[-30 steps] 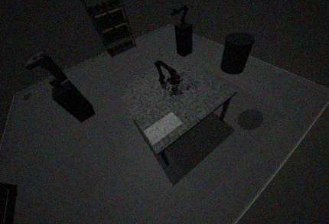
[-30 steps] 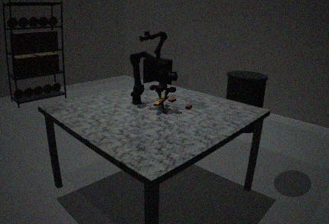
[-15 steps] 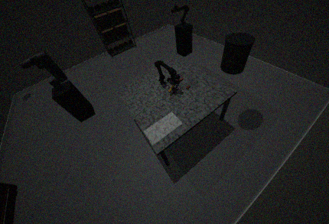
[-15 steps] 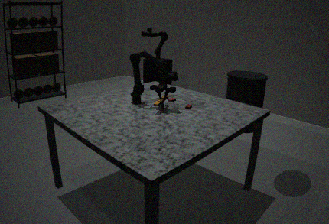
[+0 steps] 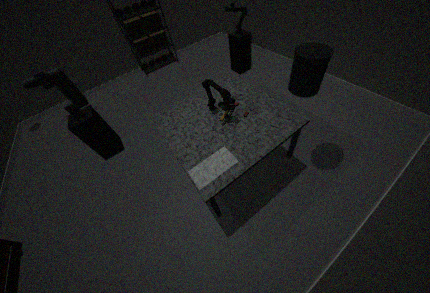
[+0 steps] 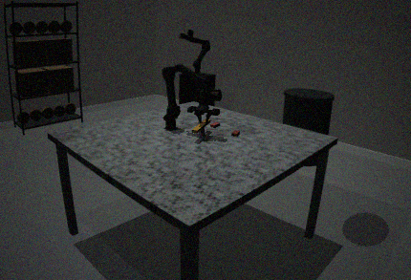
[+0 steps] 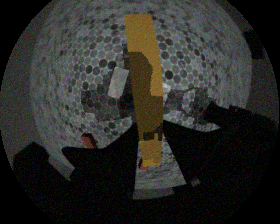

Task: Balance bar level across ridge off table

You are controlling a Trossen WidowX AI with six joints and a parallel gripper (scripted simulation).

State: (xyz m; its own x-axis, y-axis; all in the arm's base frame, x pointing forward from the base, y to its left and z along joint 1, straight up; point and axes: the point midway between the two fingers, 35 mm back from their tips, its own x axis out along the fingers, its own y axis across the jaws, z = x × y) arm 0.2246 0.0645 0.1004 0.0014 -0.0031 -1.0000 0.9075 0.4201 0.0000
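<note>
Now: gripper tip 1 cm short of the yellow bar and 3 cm to the left of it.
</note>
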